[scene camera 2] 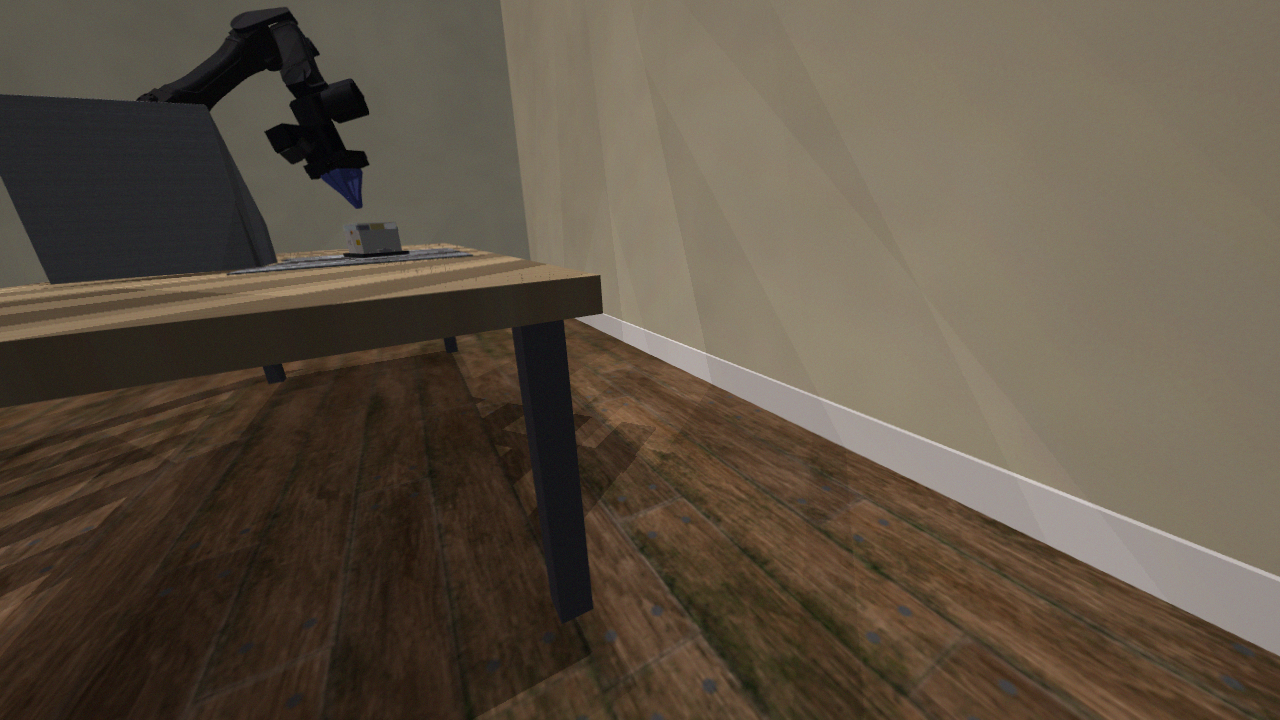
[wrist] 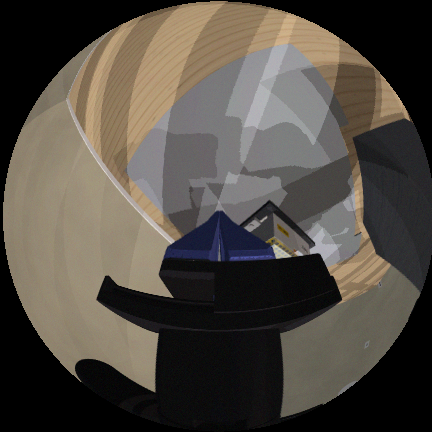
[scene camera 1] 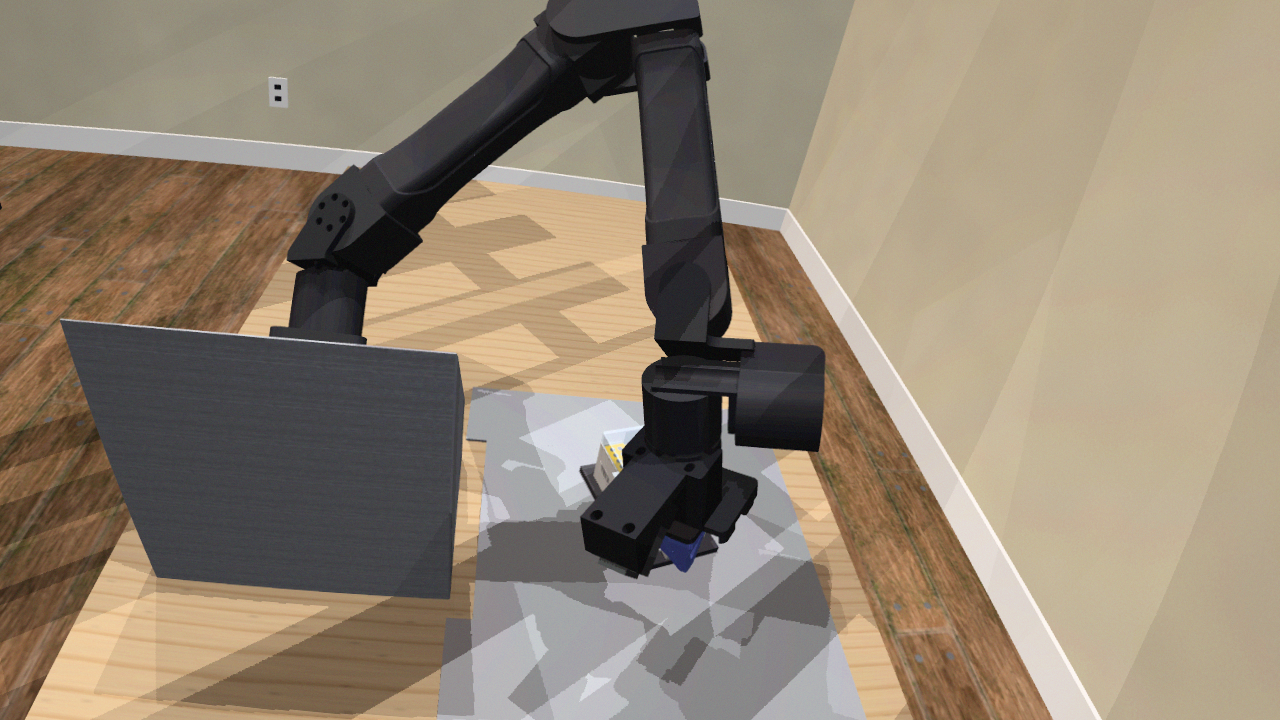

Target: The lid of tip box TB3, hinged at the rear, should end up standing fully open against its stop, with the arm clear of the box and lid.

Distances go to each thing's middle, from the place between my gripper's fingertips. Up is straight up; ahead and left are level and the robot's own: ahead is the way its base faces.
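You'd find the clear lid (scene camera 1: 613, 441) 3 cm ahead of my hand, 16 cm to the left of it and 4 cm below it.
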